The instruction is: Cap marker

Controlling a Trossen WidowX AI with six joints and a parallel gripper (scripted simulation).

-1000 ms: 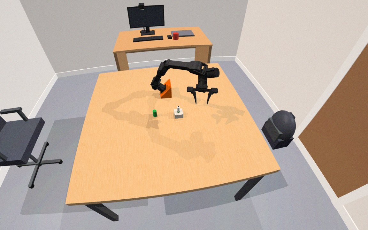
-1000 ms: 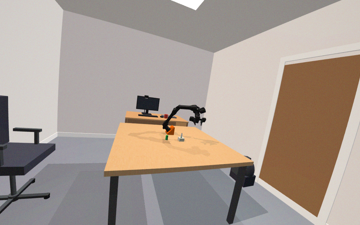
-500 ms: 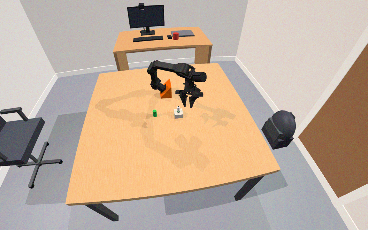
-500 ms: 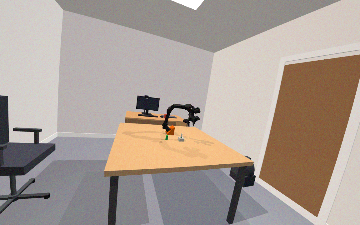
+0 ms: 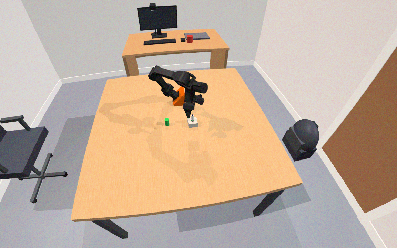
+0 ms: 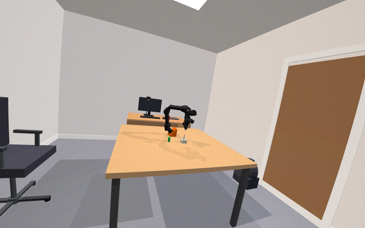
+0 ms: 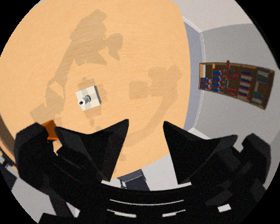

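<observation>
Now: the green cap 13 cm behind my gripper tip, 14 cm to the right of it and 16 cm below it. Round my gripper tip: marker (12 cm behind, 3 cm to the left, 12 cm below).
</observation>
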